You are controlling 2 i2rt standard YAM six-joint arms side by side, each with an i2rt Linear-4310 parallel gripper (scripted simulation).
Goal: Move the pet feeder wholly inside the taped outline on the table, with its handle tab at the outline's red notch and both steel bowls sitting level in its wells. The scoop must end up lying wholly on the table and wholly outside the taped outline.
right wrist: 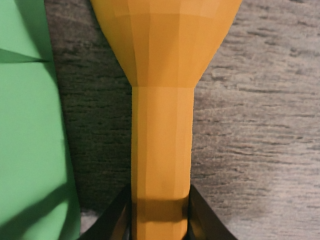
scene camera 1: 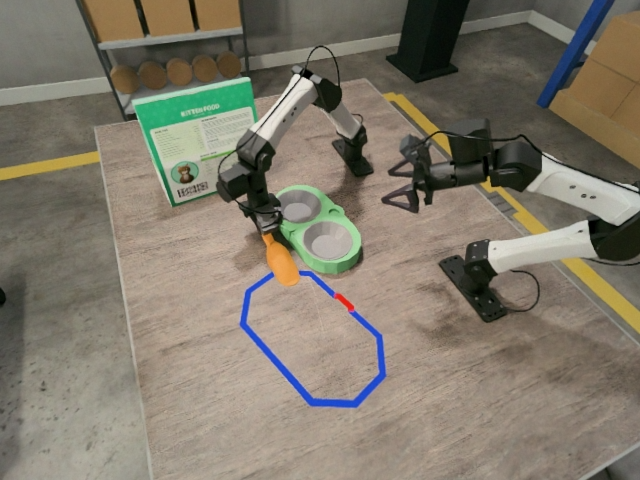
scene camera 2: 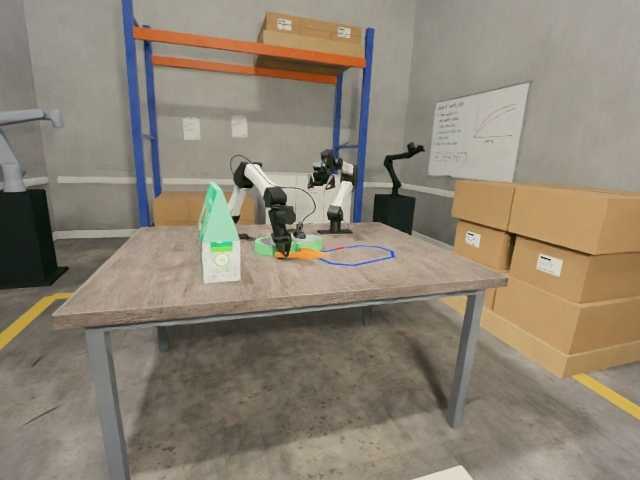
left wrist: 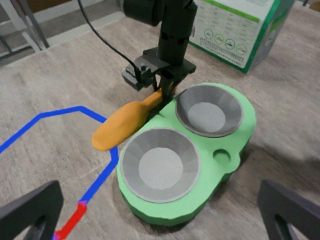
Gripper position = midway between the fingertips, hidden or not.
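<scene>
Left gripper [scene camera 1: 384,186]. Orange scoop [scene camera 1: 279,259]. Steel bowl [scene camera 1: 297,205]. Another steel bowl [scene camera 1: 328,240]. Blue taped outline [scene camera 1: 374,383]. Right gripper [right wrist: 160,194]. Orange scoop [right wrist: 163,57]. Orange scoop [left wrist: 126,121]. Left gripper [left wrist: 160,189]. Right gripper [left wrist: 161,96].
</scene>
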